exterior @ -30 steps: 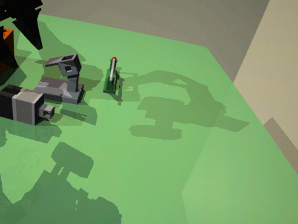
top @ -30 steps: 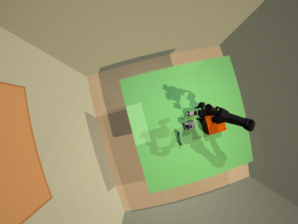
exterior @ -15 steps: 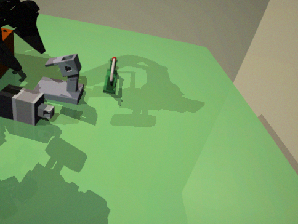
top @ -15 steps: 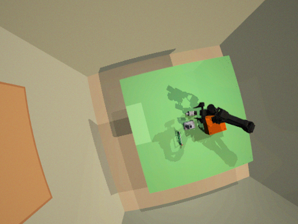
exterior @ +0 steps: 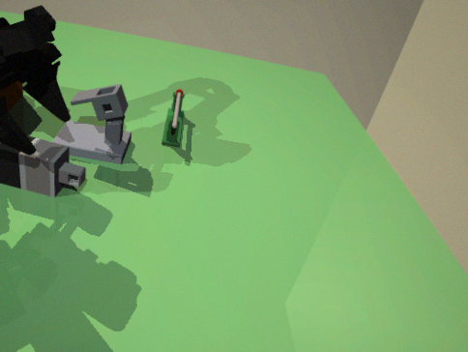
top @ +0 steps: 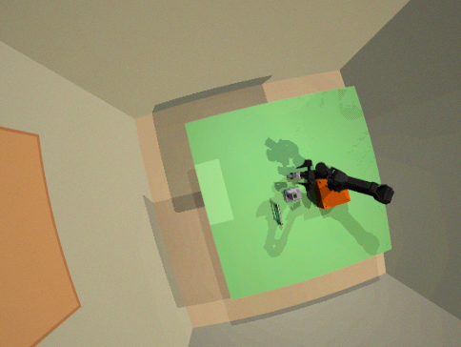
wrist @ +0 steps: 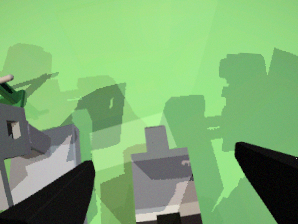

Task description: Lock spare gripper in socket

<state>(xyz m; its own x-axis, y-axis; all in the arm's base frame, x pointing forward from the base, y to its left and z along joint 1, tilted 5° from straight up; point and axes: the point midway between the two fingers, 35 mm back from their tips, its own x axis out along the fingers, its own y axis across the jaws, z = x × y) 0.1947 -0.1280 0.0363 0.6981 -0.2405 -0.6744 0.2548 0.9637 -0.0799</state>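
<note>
Right now my gripper tip is 10 mm past the spare gripper, 10 mm to the right of it and 50 mm above it. From my gripper tip the other things lie so: green rest (170 mm ahead, 220 mm to the left, 60 mm below); grey mount (50 mm ahead, 120 mm to the left, 30 mm below).
</note>
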